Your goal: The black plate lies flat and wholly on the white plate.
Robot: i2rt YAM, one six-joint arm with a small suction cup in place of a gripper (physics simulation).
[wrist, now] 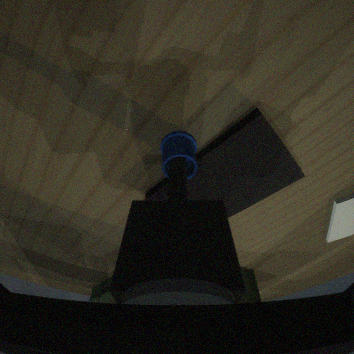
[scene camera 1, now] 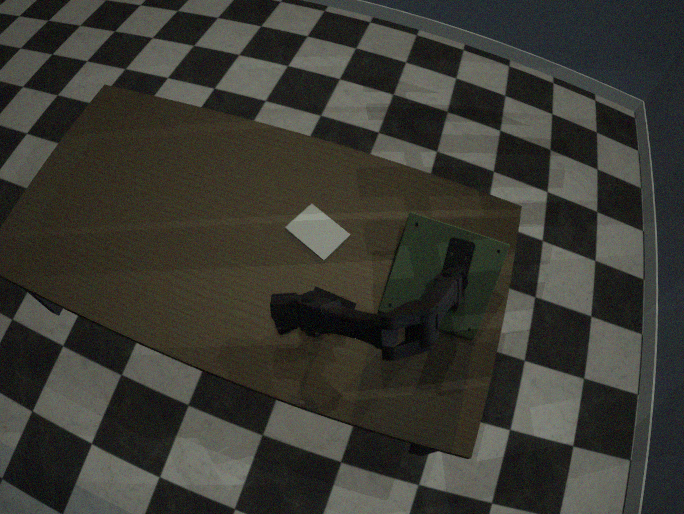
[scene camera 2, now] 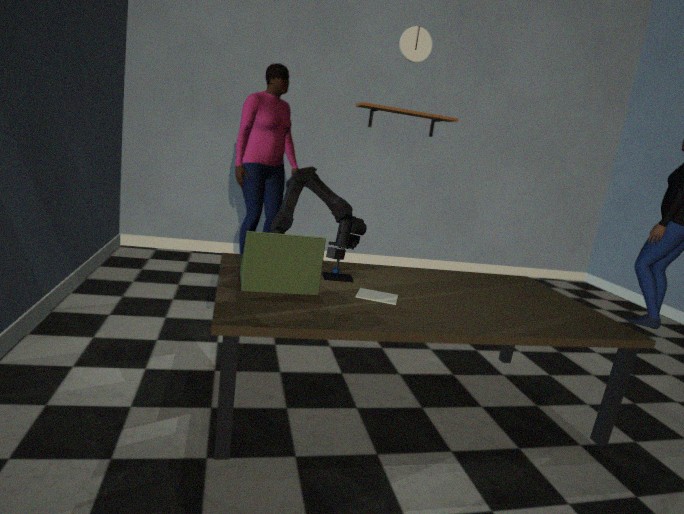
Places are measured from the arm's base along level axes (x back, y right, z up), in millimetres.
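Pixels of known places: hand at its tool point: point(wrist: 177, 146) point(scene camera 2: 335, 275); arm's base at its link origin: point(scene camera 1: 454, 274) point(scene camera 2: 276, 250).
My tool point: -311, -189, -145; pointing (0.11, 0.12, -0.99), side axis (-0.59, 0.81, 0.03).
Note:
For each thing: its top centre in the pictures, then the offset to it from my tool point, as dx, dy, dz. Level surfaces: height alone.
- black plate at its top centre: point(wrist: 224, 187) point(scene camera 1: 329, 307) point(scene camera 2: 337, 276) +5, +57, +14
- white plate at its top centre: point(scene camera 1: 317, 230) point(scene camera 2: 377, 295) -94, +289, +10
- wooden table at its surface level: dz +4
The black plate point(scene camera 1: 337, 300) point(scene camera 2: 341, 278) point(wrist: 250, 160) appears to lie on the table, apart from the white plate point(scene camera 1: 317, 231) point(scene camera 2: 376, 296) point(wrist: 343, 221), which lies flat. In the wrist view my blue suction cup point(wrist: 179, 142) is at the black plate's long edge, its tip showing mostly beyond that edge over the table. The cup point(scene camera 2: 335, 271) is low, close to the black plate's level, and I see no plate hanging from it. The arm hides the cup and part of the black plate in scene camera 1. Exact contact is hard to see in the dim light.
A green board point(scene camera 1: 423, 251) point(scene camera 2: 282, 262) stands on the wooden table point(scene camera 1: 165, 182) point(scene camera 2: 470, 309) near the arm's base. A person in pink point(scene camera 2: 267, 129) stands behind the table. Another person point(scene camera 2: 663, 243) shows partly at the right. A shelf point(scene camera 2: 406, 111) is on the wall.

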